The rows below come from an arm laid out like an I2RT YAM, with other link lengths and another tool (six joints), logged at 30 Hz.
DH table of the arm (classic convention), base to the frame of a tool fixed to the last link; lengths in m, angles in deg. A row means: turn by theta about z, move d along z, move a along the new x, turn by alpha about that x. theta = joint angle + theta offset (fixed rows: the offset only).
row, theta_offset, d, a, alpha
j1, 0, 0.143, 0.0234, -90
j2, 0, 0, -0.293, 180
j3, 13.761, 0, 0.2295, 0
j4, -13.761, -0.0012, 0.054, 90
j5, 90, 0.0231, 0, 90
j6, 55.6, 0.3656, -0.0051, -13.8
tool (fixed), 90, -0.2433, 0, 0
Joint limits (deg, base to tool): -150..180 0..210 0..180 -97..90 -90..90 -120..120
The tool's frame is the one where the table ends.
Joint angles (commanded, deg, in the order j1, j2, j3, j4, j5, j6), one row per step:
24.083, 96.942, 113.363, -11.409, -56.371, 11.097
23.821, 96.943, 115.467, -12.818, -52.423, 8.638
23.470, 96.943, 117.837, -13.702, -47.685, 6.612
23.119, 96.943, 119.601, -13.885, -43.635, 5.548
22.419, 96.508, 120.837, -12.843, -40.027, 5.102
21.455, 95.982, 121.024, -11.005, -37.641, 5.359
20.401, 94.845, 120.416, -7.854, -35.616, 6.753
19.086, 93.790, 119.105, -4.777, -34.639, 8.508
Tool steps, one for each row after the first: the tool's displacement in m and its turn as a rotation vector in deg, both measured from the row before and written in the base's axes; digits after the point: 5 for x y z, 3 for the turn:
0.00349, -0.00857, 0.01181, 0.128, -2.891, -4.326
0.00385, -0.01130, 0.01468, 0.522, -3.089, -5.205
0.00332, -0.01056, 0.01202, 0.766, -2.220, -4.465
0.00069, -0.01382, 0.01491, 1.448, -2.656, -4.310
0.00094, -0.01312, 0.01067, 1.563, -1.947, -3.247
-0.00306, -0.01487, 0.01293, 2.540, -2.078, -2.695
-0.00130, -0.01344, 0.00718, 2.190, -1.138, -1.767

